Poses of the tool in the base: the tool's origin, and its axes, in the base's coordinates. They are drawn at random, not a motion.
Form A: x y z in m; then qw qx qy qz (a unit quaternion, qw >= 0).
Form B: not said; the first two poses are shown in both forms.
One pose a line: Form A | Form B
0.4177, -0.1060, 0.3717, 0.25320, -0.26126, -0.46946, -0.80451 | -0.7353, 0.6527, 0.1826, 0.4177; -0.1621, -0.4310, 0.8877, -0.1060; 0.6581, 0.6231, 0.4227, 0.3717; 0, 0, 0, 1
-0.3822, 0.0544, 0.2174, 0.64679, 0.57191, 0.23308, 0.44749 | 0.4908, -0.3123, 0.8134, -0.3822; 0.8455, -0.0547, -0.5312, 0.0544; 0.2103, 0.9484, 0.2372, 0.2174; 0, 0, 0, 1
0.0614, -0.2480, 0.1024, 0.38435, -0.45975, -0.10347, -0.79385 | -0.2818, 0.7054, 0.6504, 0.0614; -0.5151, -0.6831, 0.5177, -0.2480; 0.8095, -0.1891, 0.5558, 0.1024; 0, 0, 0, 1
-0.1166, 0.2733, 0.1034, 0.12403, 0.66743, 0.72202, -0.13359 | -0.0783, 0.9969, 0.0008, -0.1166; 0.9307, 0.0734, -0.3585, 0.2733; -0.3574, -0.0273, -0.9335, 0.1034; 0, 0, 0, 1
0.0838, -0.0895, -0.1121, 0.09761, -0.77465, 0.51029, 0.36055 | 0.2192, -0.8610, -0.4590, 0.0838; -0.7202, -0.4602, 0.5192, -0.0895; -0.6582, 0.2167, -0.7210, -0.1121; 0, 0, 0, 1
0.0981, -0.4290, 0.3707, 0.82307, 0.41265, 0.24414, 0.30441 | 0.6955, -0.2996, 0.6531, 0.0981; 0.7026, 0.4741, -0.5306, -0.4290; -0.1507, 0.8279, 0.5402, 0.3707; 0, 0, 0, 1
